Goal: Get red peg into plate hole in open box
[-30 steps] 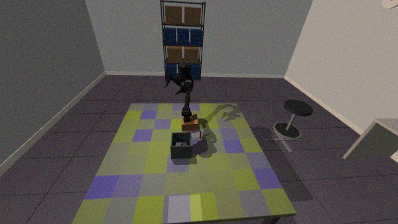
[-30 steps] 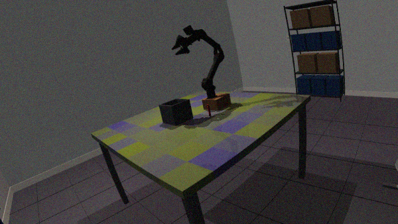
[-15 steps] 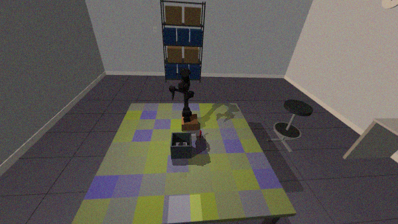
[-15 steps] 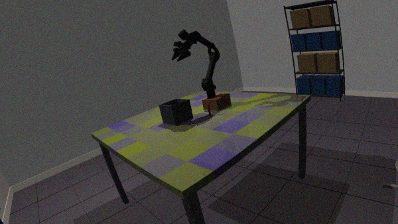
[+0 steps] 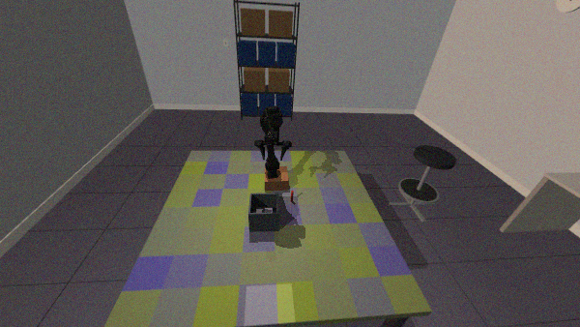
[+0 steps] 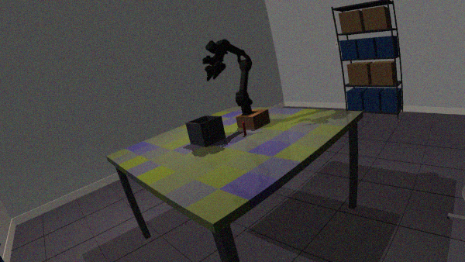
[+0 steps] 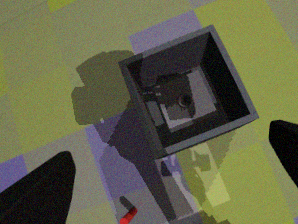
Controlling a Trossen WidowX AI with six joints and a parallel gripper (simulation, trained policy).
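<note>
The red peg is 6 cm behind my gripper tip, 14 cm to the left of it and 32 cm below it. The rest, counted from my gripper tip: pale plate: 7 cm ahead, 5 cm to the right, 31 cm below.
</note>
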